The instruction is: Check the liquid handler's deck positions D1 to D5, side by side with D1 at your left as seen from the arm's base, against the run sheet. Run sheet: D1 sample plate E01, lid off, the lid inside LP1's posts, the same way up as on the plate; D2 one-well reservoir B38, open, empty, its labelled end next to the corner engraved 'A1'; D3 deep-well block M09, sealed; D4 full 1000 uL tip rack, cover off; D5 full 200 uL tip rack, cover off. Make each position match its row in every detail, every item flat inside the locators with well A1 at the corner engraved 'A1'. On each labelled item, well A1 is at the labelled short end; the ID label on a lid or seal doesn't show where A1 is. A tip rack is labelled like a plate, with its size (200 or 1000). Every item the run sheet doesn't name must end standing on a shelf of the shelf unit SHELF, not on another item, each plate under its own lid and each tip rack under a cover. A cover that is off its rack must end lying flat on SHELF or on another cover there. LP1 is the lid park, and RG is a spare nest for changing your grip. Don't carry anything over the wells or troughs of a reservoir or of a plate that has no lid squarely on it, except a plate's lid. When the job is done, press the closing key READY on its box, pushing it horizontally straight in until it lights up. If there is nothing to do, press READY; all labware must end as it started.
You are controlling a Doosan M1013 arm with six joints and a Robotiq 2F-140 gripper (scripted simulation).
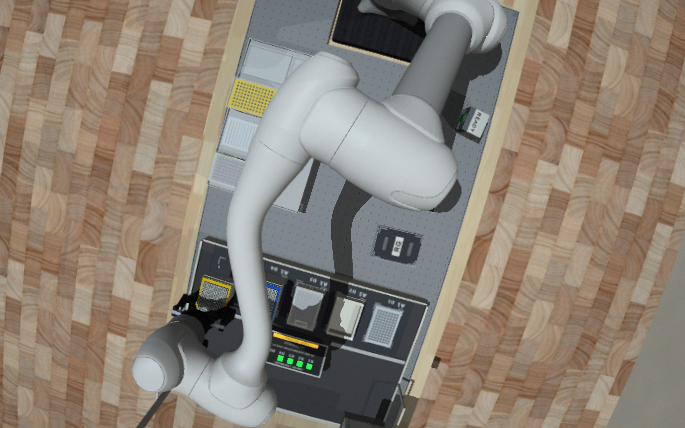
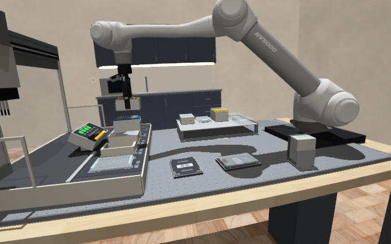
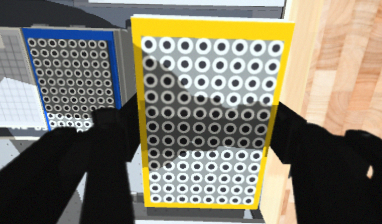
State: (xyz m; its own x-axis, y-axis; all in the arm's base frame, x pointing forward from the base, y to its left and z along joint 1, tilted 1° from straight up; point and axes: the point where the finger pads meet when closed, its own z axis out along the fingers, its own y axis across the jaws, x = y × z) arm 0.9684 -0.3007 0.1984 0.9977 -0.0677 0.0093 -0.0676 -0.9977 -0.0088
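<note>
My gripper is now 12 cm to the right of the blue-framed tip rack and 9 cm above it. Also, from my hand: cream reservoir 2 cm ahead, 37 cm to the left, 15 cm below; then yellow-framed tip rack 1 cm behind, 1 cm above; then clear sample plate 3 cm ahead, 49 cm to the left, 15 cm below.
</note>
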